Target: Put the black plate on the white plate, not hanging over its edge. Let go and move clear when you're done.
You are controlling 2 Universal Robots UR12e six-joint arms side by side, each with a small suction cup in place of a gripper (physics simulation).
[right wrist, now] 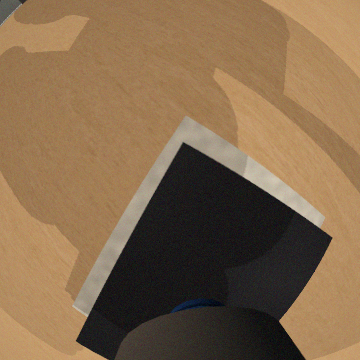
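Frame: origin at the left arm's base, x ahead, y left, z up, level; metres.
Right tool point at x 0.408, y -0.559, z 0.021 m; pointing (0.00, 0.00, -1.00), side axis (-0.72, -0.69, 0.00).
Offsets run from my right tool point to a thing's middle. "pt": to the spot under its first point. Level surfaces: height alone.
The black plate @(dy -0.002, dx +0.004, dz +0.005 m) (180,225) is flat against the cup of my right gripper (198,304), whose blue rim shows at the lower middle; the dark body behind it hides the plate's near part. The white plate @(pt dy -0.070, dx +0.052, dz -0.016 m) (210,144) lies under the black plate, and its pale border shows along the upper left and upper right sides. The black plate's right corner and lower left corner reach past the visible white border. Whether the two plates touch is hard to tell from this view. My left gripper does not show.
The wooden table top @(dz -0.021 m) (125,100) surrounds the plates, with broad arm shadows across its upper and left parts. A small grey patch shows beyond the table edge at the top left corner.
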